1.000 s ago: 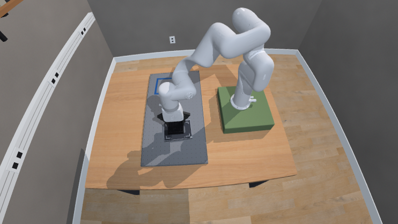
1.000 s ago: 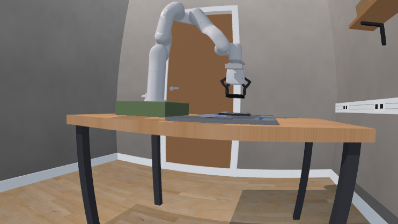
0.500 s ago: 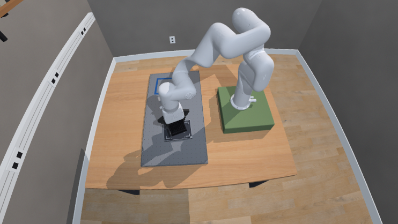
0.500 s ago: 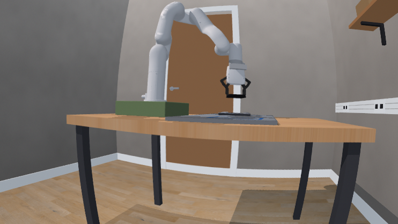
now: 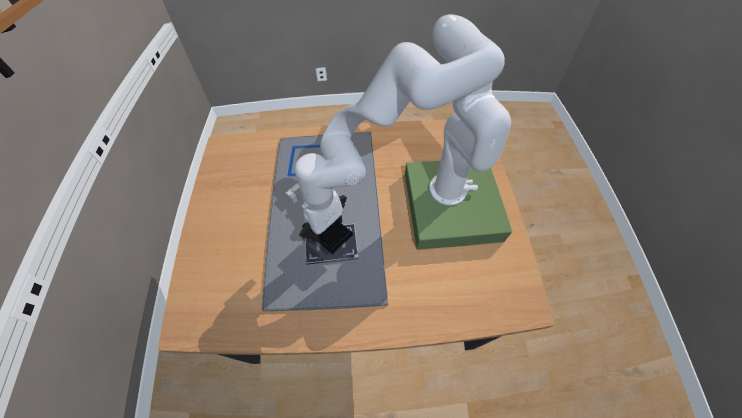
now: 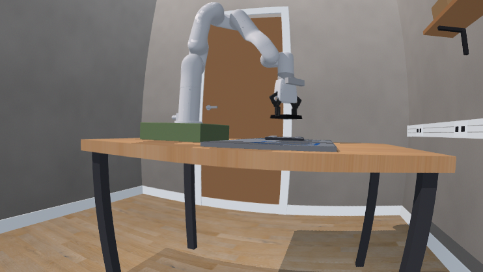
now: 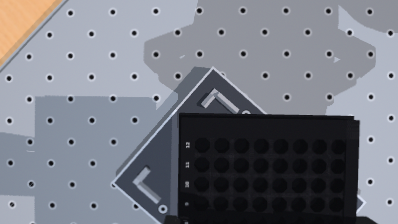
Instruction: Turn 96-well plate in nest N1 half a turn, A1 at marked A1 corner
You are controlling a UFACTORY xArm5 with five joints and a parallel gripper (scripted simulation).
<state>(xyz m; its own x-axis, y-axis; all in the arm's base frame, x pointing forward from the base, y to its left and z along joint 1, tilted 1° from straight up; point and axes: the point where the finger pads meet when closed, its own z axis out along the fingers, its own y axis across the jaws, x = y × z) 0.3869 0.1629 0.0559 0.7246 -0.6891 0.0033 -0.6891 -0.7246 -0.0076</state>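
Now: hand 1 cm above the black 96-well plate. From my hand the other things lie so: plate nest N1 (10 cm below).
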